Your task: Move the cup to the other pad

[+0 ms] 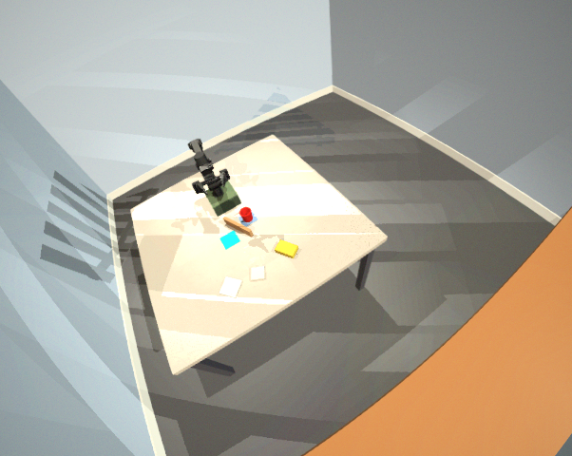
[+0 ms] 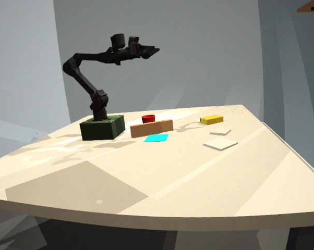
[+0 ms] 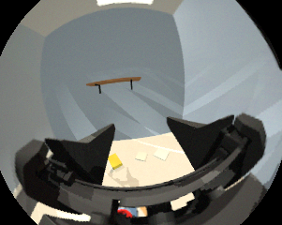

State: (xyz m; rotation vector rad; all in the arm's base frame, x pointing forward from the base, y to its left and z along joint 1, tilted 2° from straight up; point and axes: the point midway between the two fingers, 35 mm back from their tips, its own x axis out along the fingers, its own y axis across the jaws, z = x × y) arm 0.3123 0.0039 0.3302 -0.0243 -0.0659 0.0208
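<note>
The red cup lies 380 mm below my gripper tip, 120 mm behind it and 90 mm to the left of it. Also, from my gripper tip: cyan pad: 420 mm below, 60 mm to the right, 30 mm behind; then wooden wall: 400 mm below, 80 mm behind, 10 mm to the left; then pale blue pad: 420 mm below, 120 mm behind, 90 mm to the left.
</note>
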